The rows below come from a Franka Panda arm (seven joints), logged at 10 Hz.
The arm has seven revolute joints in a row. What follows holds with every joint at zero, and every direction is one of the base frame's.
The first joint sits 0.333 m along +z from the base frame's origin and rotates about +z.
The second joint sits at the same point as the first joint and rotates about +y.
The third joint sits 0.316 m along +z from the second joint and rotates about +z.
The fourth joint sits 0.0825 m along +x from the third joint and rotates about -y.
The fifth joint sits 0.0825 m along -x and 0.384 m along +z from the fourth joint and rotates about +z.
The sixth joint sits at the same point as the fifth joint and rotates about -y.
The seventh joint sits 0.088 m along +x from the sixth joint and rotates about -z.
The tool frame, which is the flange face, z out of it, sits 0.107 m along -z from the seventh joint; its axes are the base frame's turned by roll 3.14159, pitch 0 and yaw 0 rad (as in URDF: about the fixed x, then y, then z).
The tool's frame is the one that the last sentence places.
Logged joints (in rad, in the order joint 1, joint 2, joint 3, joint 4, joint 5, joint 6, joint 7), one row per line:
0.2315 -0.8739 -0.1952 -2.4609 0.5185 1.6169 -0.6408
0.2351 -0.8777 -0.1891 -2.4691 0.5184 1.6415 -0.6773
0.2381 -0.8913 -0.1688 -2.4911 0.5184 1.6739 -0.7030
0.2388 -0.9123 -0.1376 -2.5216 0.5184 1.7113 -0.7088
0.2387 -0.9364 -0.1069 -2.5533 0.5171 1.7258 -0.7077
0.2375 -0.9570 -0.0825 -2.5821 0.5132 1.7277 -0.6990
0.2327 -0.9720 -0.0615 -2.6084 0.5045 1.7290 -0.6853
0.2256 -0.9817 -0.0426 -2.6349 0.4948 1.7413 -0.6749
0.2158 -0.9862 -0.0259 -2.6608 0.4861 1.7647 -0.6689
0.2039 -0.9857 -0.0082 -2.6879 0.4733 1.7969 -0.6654
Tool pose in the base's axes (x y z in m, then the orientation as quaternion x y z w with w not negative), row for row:
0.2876 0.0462 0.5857 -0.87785 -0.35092 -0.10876 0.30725
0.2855 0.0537 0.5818 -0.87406 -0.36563 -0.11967 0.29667
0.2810 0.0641 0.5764 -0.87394 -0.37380 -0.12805 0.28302
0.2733 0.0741 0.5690 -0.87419 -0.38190 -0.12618 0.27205
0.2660 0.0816 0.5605 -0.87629 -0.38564 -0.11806 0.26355
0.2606 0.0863 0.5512 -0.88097 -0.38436 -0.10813 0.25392
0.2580 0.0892 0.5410 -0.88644 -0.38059 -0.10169 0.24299
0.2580 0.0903 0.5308 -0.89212 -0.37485 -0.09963 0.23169
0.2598 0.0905 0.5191 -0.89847 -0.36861 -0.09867 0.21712
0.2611 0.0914 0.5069 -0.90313 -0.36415 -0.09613 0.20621
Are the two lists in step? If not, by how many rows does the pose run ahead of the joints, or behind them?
The pose runs 1 row ahead of the joints: the pose in row i belongs to the joints in row i + 1.
